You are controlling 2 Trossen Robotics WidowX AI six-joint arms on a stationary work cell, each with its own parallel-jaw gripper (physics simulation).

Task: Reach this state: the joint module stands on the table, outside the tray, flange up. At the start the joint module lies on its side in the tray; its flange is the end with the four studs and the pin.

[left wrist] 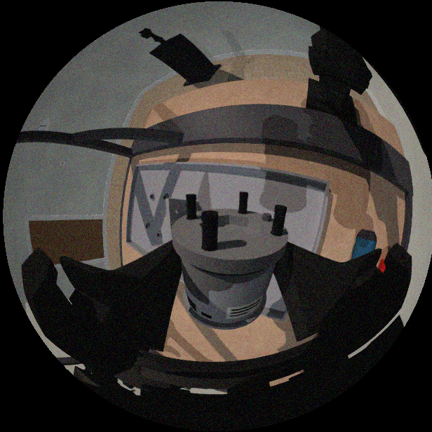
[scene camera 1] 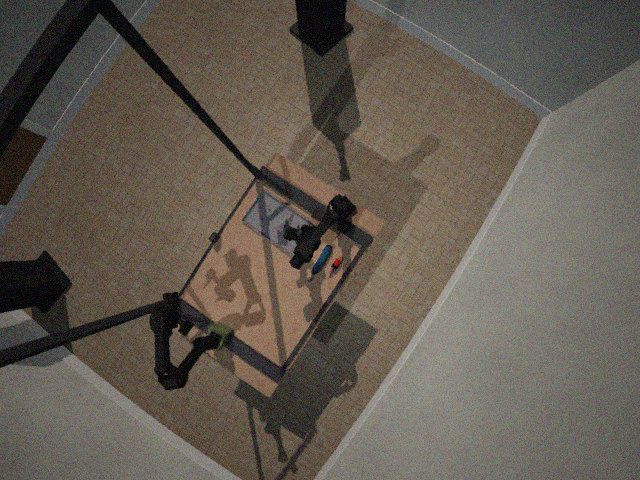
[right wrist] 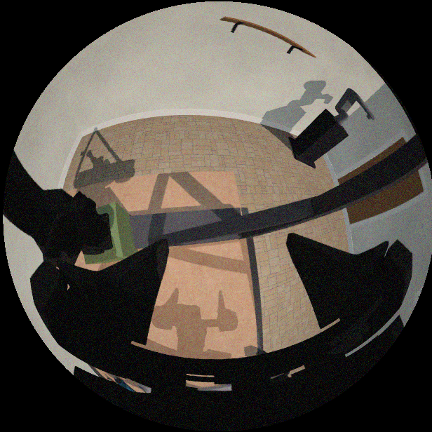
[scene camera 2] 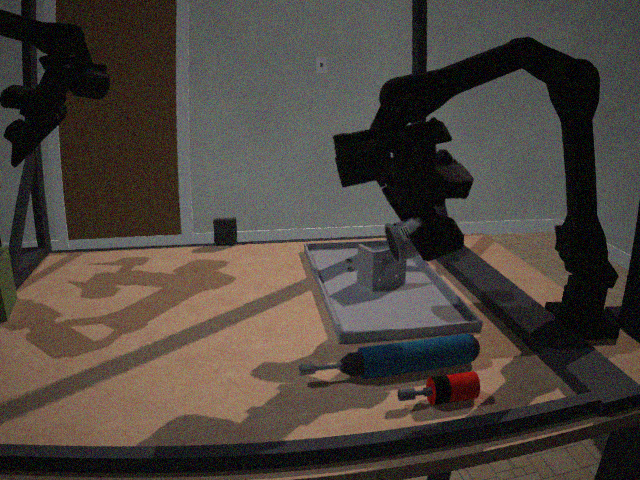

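Where they show: left gripper, fingertip midpoint: point(scene camera 1: 299, 232) point(scene camera 2: 417, 241); right gripper, fingertip midpoint: point(scene camera 2: 23, 156); left arm's base at its link origin: point(scene camera 2: 582, 313); right arm's base at its link origin: point(scene camera 1: 214, 339).
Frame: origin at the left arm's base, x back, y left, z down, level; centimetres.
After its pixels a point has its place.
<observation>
The grey joint module point(scene camera 2: 404, 238) @(x -30.1, y -2.4, z -11.2 cm) point(left wrist: 225, 287) is held above the tray point(scene camera 1: 255, 213) @(x -38.8, y -33.3, z 1.7 cm) point(scene camera 2: 408, 333) @(x -29.2, y 3.2, z 1.3 cm) point(left wrist: 295, 175), tilted. Its round base end faces down to the left in scene camera 2. Its flange, with four black studs and a small pin, faces up in the left wrist view; the finger hides it in scene camera 2. My left gripper point(scene camera 2: 433, 240) @(x -27.6, y -6.3, z -9.6 cm) point(left wrist: 226, 242) is shut on the module's sides. My right gripper point(scene camera 2: 18, 144) @(x -101.4, y -16.8, z -22.0 cm) point(right wrist: 229, 243) is open and empty, high at the far left of scene camera 2.
A grey bracket with holes point(scene camera 2: 381, 266) @(x -32.5, y -14.4, z -2.5 cm) stands in the tray, close behind and below the module. A blue-handled tool point(scene camera 1: 321, 259) @(x -29.4, y 12.1, z -1.8 cm) point(scene camera 2: 421, 355) @(x -28.6, y 14.0, z -0.9 cm) and a short red-handled one point(scene camera 1: 336, 263) @(x -25.0, y 19.4, z -1.2 cm) point(scene camera 2: 454, 387) @(x -25.4, y 21.2, z -0.6 cm) lie in front of the tray. A green block point(scene camera 1: 222, 334) @(x -95.6, y 4.3, z -8.0 cm) point(right wrist: 120, 232) is by the right arm. Dark bars edge the table.
</observation>
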